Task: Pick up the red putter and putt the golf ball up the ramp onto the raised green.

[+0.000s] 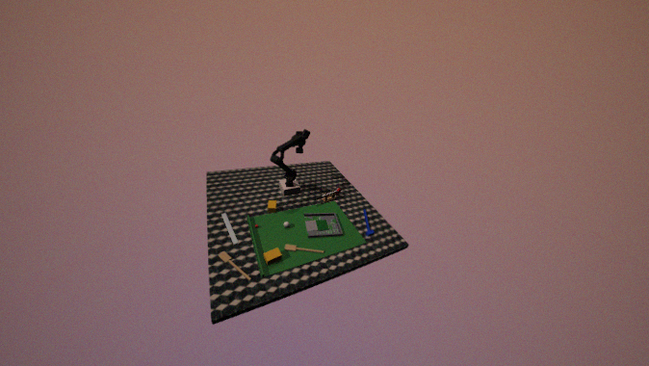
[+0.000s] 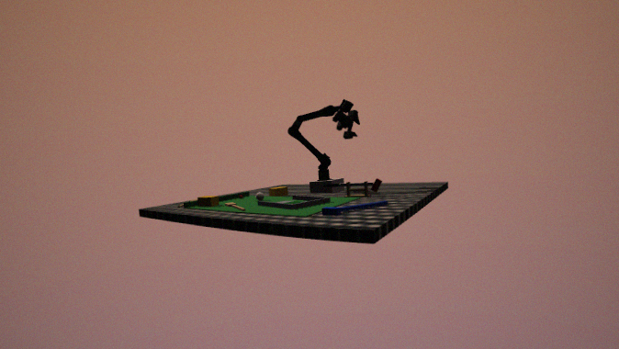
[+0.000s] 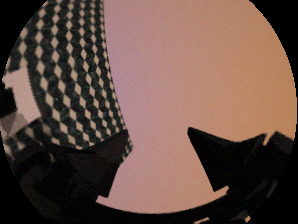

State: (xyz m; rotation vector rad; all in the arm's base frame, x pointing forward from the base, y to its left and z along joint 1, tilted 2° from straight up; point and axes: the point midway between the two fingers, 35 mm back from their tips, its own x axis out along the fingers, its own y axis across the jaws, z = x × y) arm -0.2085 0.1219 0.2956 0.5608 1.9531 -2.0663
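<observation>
The red putter lies 41 cm ahead of my gripper tip, 19 cm to the left of it and 30 cm below it. Round my gripper tip: white golf ball 65 cm ahead, 23 cm to the right, 33 cm below; green mat 72 cm ahead, 10 cm to the right, 35 cm below; small wooden rack 41 cm ahead, 20 cm to the left, 32 cm below.
</observation>
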